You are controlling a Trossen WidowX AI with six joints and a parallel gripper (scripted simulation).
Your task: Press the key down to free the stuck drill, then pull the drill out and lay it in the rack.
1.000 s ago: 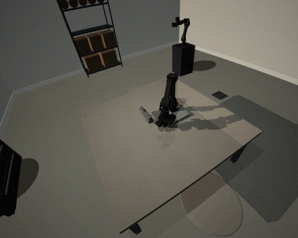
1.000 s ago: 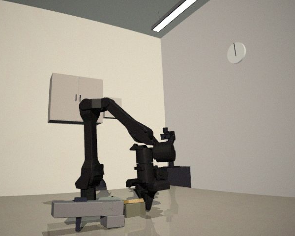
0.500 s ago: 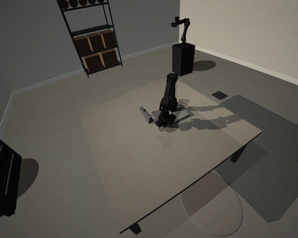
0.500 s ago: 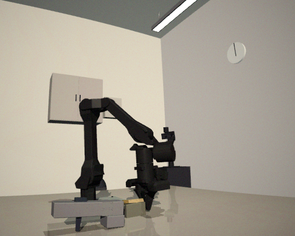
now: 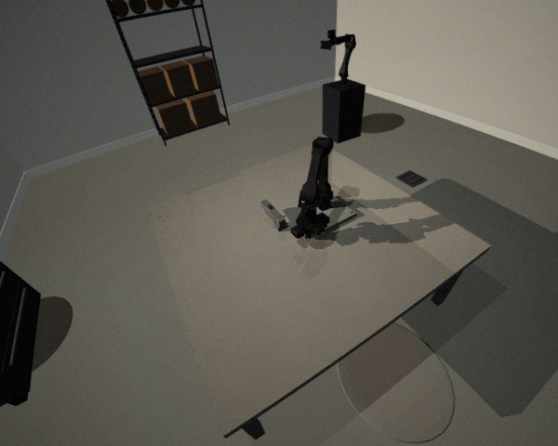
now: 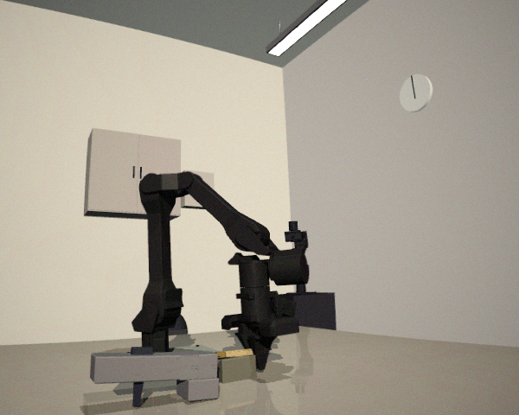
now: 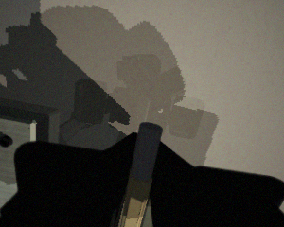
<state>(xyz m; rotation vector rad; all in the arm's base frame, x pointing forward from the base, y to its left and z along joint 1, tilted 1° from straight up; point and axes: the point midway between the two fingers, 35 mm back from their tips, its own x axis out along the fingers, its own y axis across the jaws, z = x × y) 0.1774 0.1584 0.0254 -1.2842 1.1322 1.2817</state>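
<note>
Right now the tan drill is 4 cm to the right of my gripper tip and 4 cm above it. Also, from my gripper tip: rack: 5 cm to the right, 1 cm above; then dark key: 10 cm ahead, 24 cm to the right, 4 cm above; then long grey housing block: 10 cm ahead, 21 cm to the right, 4 cm above.
</note>
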